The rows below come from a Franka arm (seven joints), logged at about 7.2 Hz.
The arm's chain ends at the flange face. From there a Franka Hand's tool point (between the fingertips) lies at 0.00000 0.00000 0.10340 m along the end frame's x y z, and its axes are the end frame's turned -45 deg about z.
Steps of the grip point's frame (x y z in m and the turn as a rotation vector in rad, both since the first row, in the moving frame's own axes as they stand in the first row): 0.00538, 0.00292, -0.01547, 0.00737, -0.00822, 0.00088; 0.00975, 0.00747, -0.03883, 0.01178, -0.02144, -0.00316; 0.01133, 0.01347, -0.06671, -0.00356, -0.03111, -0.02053; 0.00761, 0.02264, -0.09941, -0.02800, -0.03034, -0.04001; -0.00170, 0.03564, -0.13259, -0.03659, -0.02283, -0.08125; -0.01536, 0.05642, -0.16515, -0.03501, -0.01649, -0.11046
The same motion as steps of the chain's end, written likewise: 0.00701, -0.00180, -0.01546, -0.00060, -0.01102, 0.00088; 0.01460, -0.00232, -0.03880, -0.00683, -0.02349, -0.00316; 0.01952, -0.00104, -0.06666, -0.02452, -0.01948, -0.02053; 0.02148, 0.00636, -0.09932, -0.04125, -0.00165, -0.04001; 0.02282, 0.02211, -0.13249, -0.04202, 0.00973, -0.08125; 0.02748, 0.04707, -0.16507, -0.03642, 0.01310, -0.11046
